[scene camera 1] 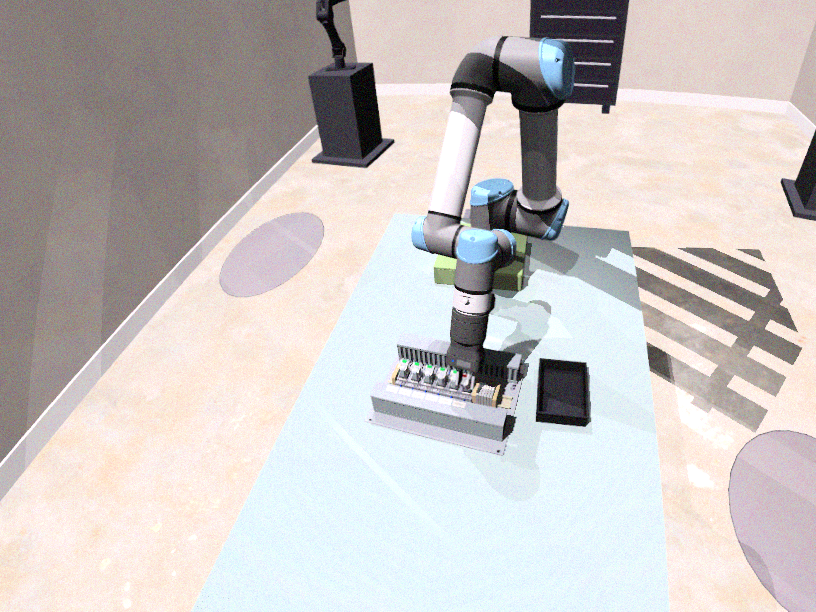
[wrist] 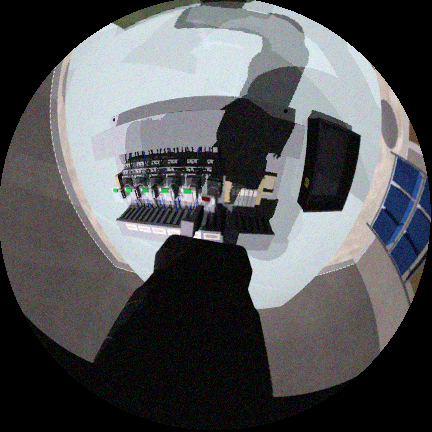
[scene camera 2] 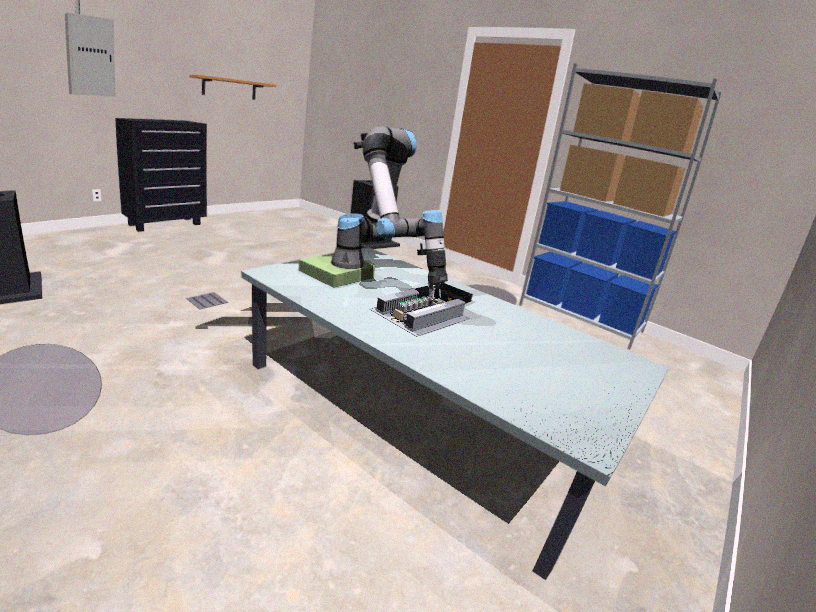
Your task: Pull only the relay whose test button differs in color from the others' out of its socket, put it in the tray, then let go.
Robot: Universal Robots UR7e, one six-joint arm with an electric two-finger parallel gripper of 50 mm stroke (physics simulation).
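Frame: origin at the arm's base, x ahead, y left, z up, level; metres.
Where they show: gripper, between the fingertips: (scene camera 1: 465, 385) (wrist: 212, 214) (scene camera 2: 435, 298); arm's base, origin of its link: (scene camera 2: 347, 263).
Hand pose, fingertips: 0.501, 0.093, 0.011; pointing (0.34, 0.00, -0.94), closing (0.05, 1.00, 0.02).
Observation:
Each offset is from my fingertips to the top centre of the thing, as dx, dy, dz.
The relay with the red test button @(-0.020, -0.006, +0.004) (scene camera 1: 466, 379) (wrist: 206, 198) is at the right end of the relay row, in the gripper's shadow, and stands in its socket. The other relays (scene camera 1: 429, 374) (wrist: 167, 191) have green buttons and stand to its left in scene camera 1. My gripper (scene camera 1: 466, 373) (scene camera 2: 434, 294) (wrist: 212, 214) is partly open and empty, pointing down close over the red-button relay; its fingertips are partly hidden in scene camera 1 and the dark one is hard to make out in the wrist view. The black tray @(-0.094, +0.202, -0.035) (scene camera 1: 561, 419) (scene camera 2: 456, 290) (wrist: 311, 150) stands right of the panel.
A grey wiring duct @(+0.061, -0.044, -0.008) (scene camera 1: 438, 413) (scene camera 2: 436, 315) runs along the panel's front, and a slotted duct (scene camera 1: 421, 353) (wrist: 155, 216) along its back. Pale terminal blocks @(-0.027, +0.043, -0.024) (scene camera 1: 486, 394) (wrist: 247, 195) stand right of the red-button relay. The arm's base stands on a green block (scene camera 1: 444, 272) (scene camera 2: 329, 270).

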